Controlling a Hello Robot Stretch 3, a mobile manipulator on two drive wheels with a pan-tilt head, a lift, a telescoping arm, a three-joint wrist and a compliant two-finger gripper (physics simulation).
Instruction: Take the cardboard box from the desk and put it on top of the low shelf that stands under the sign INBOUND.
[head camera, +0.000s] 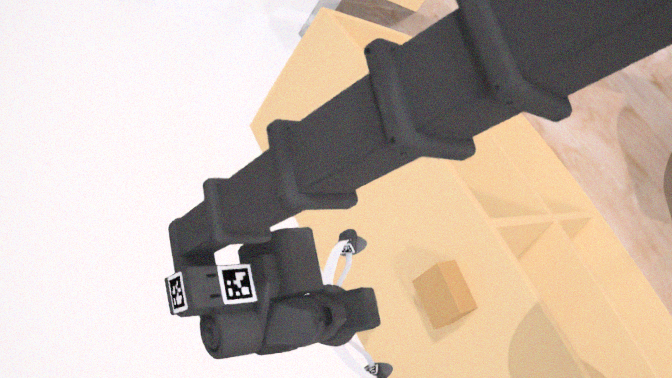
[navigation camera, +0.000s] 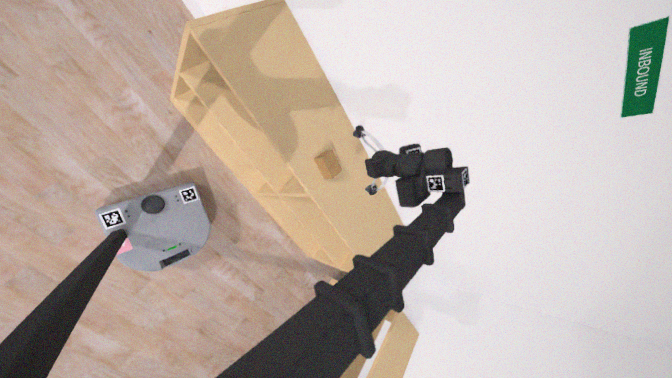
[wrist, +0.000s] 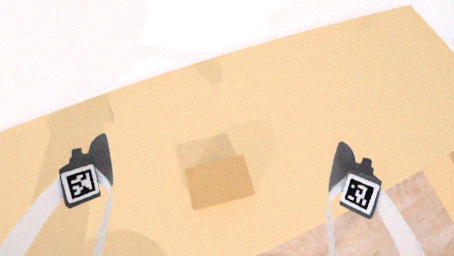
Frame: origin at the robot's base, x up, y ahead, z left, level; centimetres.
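Seen in the pictures: gripper, fingertip midpoint: (navigation camera: 363, 161) (wrist: 222, 156); robot's base at its link origin: (navigation camera: 153, 203).
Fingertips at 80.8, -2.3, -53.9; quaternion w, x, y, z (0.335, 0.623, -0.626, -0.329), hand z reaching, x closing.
Note:
Pixels of each thing's top centre, then the offset from my fingertips to it, as dx, dy, dz. Level surfaces: height alone.
- small cardboard box at its top centre: (wrist: 219, 181) (head camera: 435, 297) (navigation camera: 332, 164) -14.7, +0.5, +0.1
- low wooden shelf at its surface level: dx -19.7
- green sign INBOUND at its top centre: (navigation camera: 661, 69) +61.8, +7.3, -27.4
- wooden floor at its surface level: dx -80.8
The small cardboard box (head camera: 442, 295) (navigation camera: 328, 164) (wrist: 219, 182) rests on the top of the low wooden shelf (head camera: 385, 225) (navigation camera: 320, 125) (wrist: 310, 85). The green sign INBOUND (navigation camera: 645, 67) is on the white wall beside this shelf in the navigation camera view. My gripper (head camera: 364, 306) (navigation camera: 365, 160) (wrist: 222, 156) is open and empty, its fingers spread wide. It hangs well above the shelf top, apart from the box. In the wrist view the box lies between and beyond the two fingertips, a little below the middle. The desk does not show.
The grey robot base (navigation camera: 160, 230) stands on the wooden floor (navigation camera: 65, 125) in front of the shelf. The extended arm (head camera: 340, 140) (navigation camera: 385, 270) reaches over the shelf's end. Another wooden shelf unit (navigation camera: 404, 345) stands near the arm at the bottom of the navigation view. The white wall (head camera: 100, 150) runs behind.

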